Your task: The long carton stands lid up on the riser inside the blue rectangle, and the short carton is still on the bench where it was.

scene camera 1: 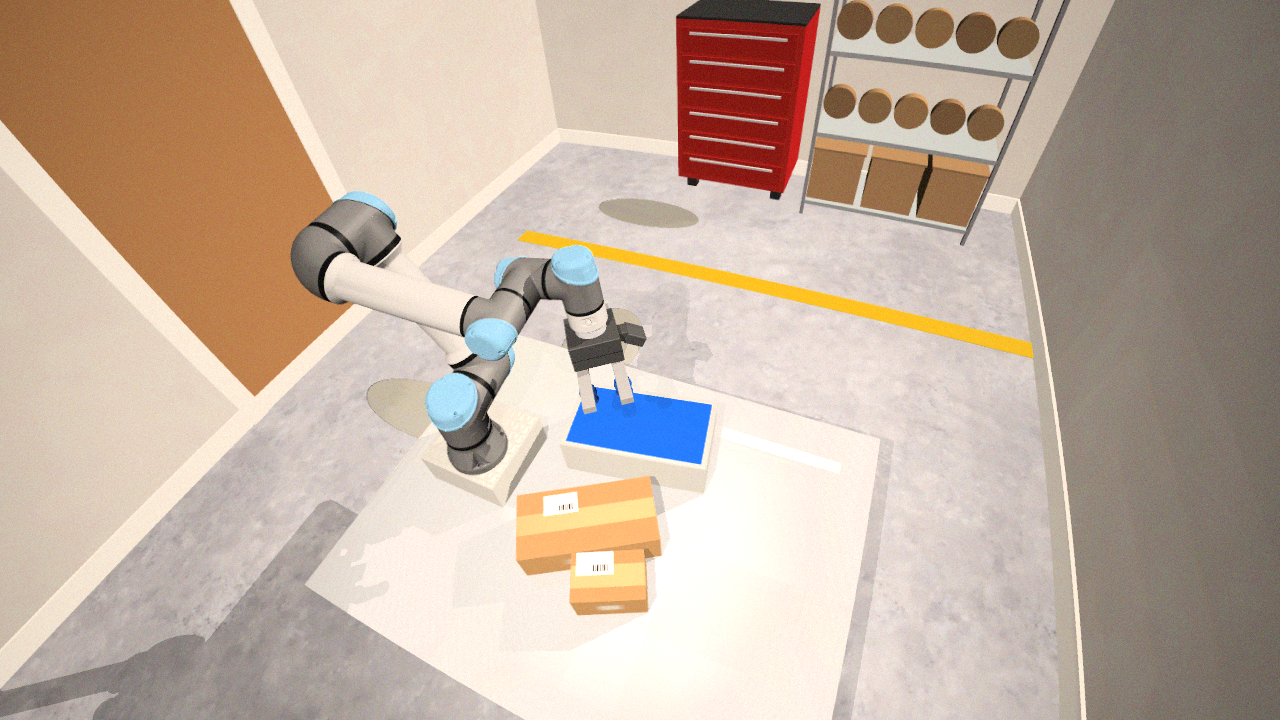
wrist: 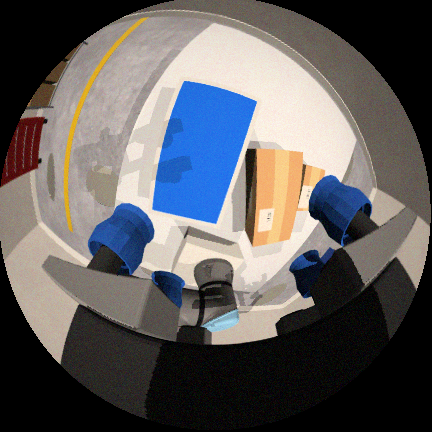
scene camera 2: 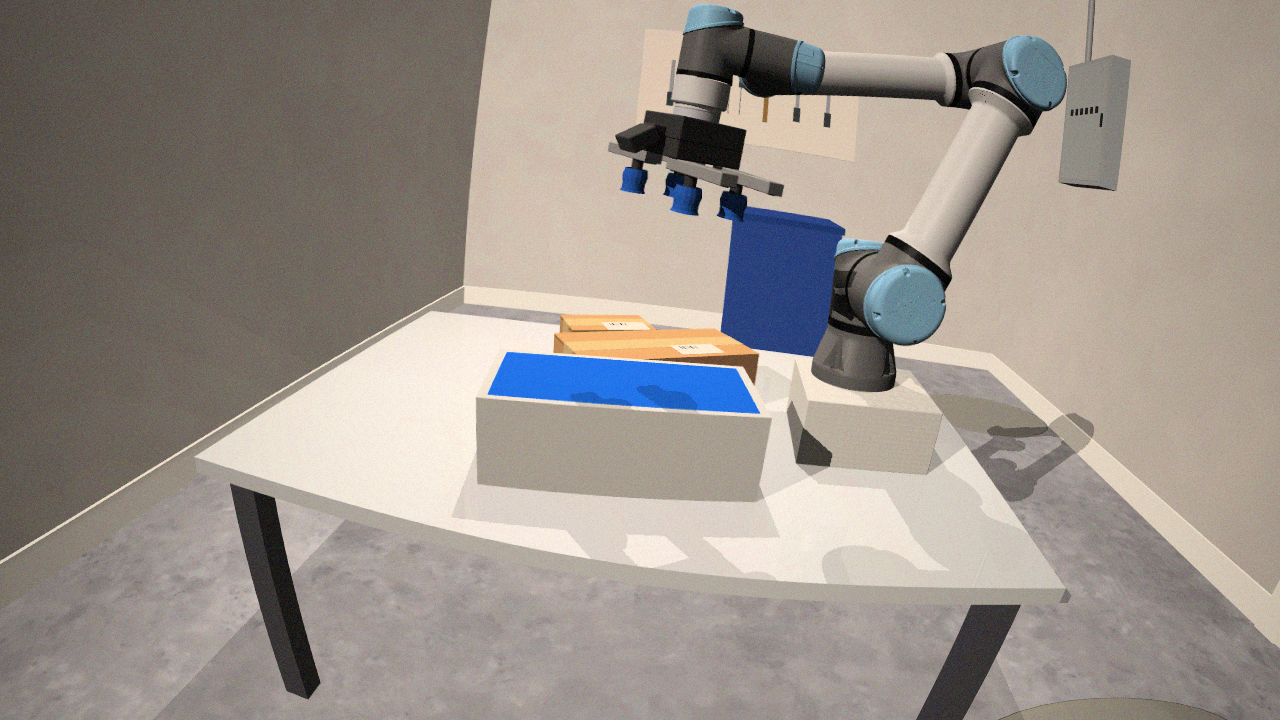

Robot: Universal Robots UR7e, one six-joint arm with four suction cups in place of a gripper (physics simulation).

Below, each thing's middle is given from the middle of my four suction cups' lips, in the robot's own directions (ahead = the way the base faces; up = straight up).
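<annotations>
Short carton point(scene camera 1: 611, 582): 31 cm to the right of my suction cup, 13 cm ahead, 32 cm below. Riser point(scene camera 2: 593, 425): 5 cm to the left of my suction cup, 5 cm ahead, 31 cm below. Long carton point(scene camera 1: 615, 516): 21 cm to the right of my suction cup, 3 cm ahead, 32 cm below.
</annotations>
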